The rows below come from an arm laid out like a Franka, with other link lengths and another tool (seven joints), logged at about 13 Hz.
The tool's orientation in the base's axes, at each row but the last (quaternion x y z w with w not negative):
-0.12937, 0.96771, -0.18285, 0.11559
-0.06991, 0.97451, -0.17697, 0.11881
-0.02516, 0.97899, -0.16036, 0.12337
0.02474, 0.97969, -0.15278, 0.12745
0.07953, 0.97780, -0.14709, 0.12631
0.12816, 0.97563, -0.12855, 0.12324
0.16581, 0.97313, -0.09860, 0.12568
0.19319, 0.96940, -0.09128, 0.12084
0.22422, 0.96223, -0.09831, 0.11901
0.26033, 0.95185, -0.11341, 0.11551
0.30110, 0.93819, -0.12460, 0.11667
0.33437, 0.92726, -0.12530, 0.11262
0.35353, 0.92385, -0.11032, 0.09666
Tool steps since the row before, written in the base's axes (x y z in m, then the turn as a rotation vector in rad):
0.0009, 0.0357, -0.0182, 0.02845, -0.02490, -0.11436
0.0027, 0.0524, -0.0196, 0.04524, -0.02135, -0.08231
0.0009, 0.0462, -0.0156, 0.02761, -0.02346, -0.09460
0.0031, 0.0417, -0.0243, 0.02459, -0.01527, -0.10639
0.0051, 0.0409, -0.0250, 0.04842, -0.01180, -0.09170
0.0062, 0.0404, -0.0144, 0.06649, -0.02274, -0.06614
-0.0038, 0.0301, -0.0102, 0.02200, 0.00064, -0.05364
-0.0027, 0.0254, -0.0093, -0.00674, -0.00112, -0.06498
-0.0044, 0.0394, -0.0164, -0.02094, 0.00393, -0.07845
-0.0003, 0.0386, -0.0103, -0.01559, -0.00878, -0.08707
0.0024, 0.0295, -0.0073, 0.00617, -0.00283, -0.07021
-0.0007, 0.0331, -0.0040, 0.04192, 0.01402, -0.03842
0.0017, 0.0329, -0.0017, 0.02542, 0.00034, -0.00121
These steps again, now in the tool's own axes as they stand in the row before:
-0.0081, 0.0389, 0.0052, 0.00072, 0.01557, 0.11943
-0.0079, 0.0554, 0.0013, -0.02269, 0.00569, 0.09344
-0.0013, 0.0488, 0.0003, -0.00256, 0.00780, 0.10097
0.0037, 0.0471, 0.0104, 0.00347, 0.01879, 0.10859
0.0067, 0.0463, 0.0117, -0.02286, 0.02272, 0.09926
0.0070, 0.0426, 0.0034, -0.04917, 0.01199, 0.08217
0.0153, 0.0281, 0.0018, -0.00503, 0.01630, 0.05541
0.0139, 0.0232, 0.0027, 0.02316, 0.00477, 0.06091
0.0244, 0.0349, 0.0052, 0.04127, 0.00459, 0.06989
0.0212, 0.0338, -0.0009, 0.03323, -0.00194, 0.08242
0.0161, 0.0259, -0.0017, 0.01424, 0.01292, 0.06787
0.0213, 0.0248, -0.0065, -0.01194, 0.04366, 0.03717
0.0200, 0.0253, -0.0072, -0.01807, 0.01756, 0.00362

